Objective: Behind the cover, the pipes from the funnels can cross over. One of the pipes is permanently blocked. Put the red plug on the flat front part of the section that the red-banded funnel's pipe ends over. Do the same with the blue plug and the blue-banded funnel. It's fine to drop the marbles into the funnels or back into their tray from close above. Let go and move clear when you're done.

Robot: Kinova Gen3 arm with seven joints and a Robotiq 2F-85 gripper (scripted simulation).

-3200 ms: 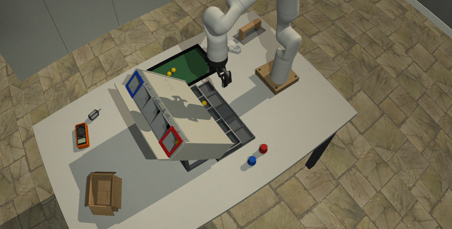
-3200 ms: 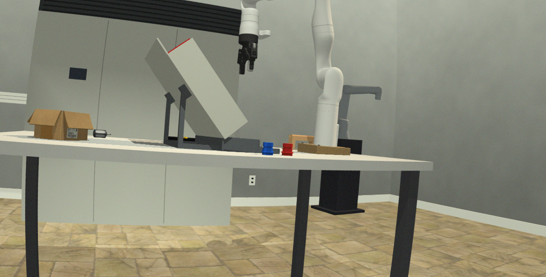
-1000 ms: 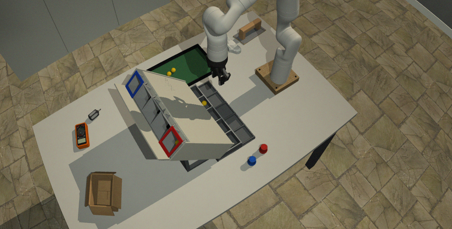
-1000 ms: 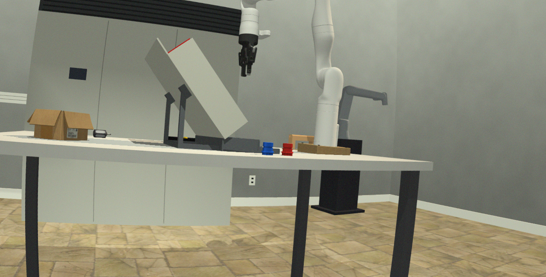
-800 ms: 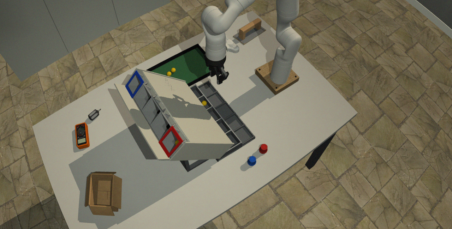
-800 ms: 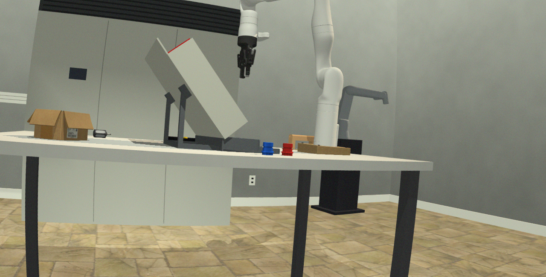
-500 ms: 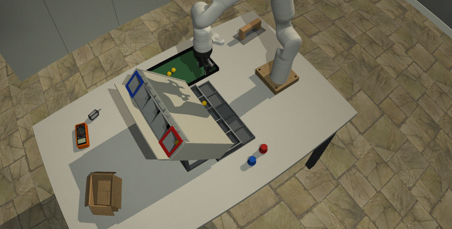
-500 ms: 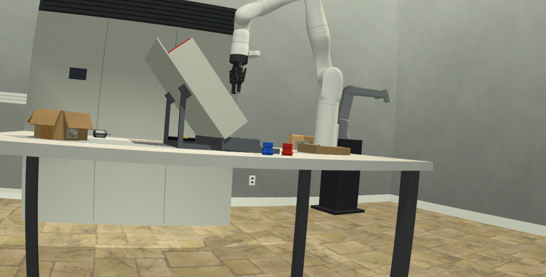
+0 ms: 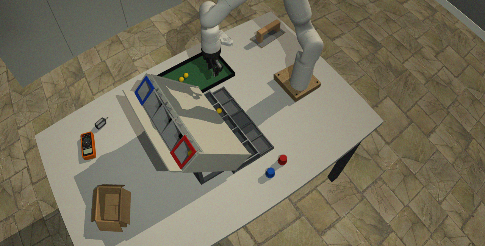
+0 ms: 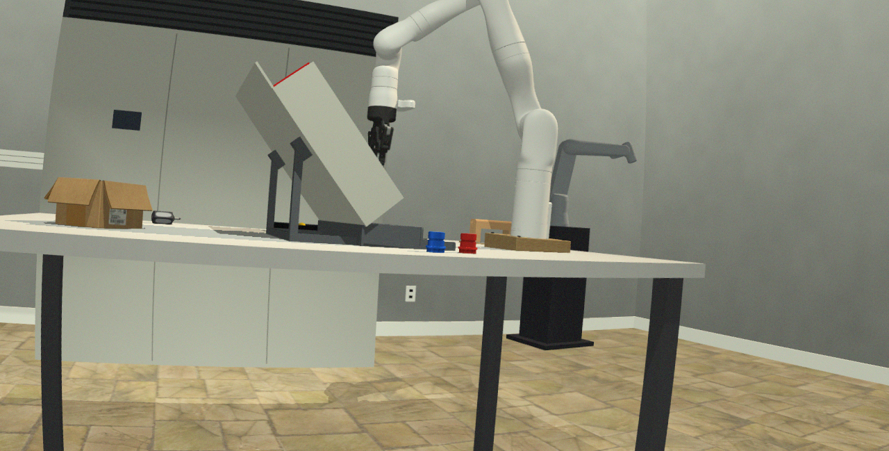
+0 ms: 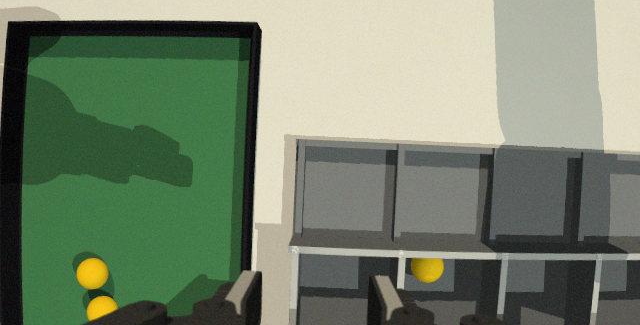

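Now: hand 200 mm above the green marble tray, 160 mm to the left of it and 20 mm short of it. From my hand the other things lie so: orange multimeter: 630 mm ahead, 190 mm below, 160 mm to the right; then dark object: 510 mm ahead, 230 mm to the right, 190 mm below; then beige cover: 180 mm ahead, 160 mm to the left.
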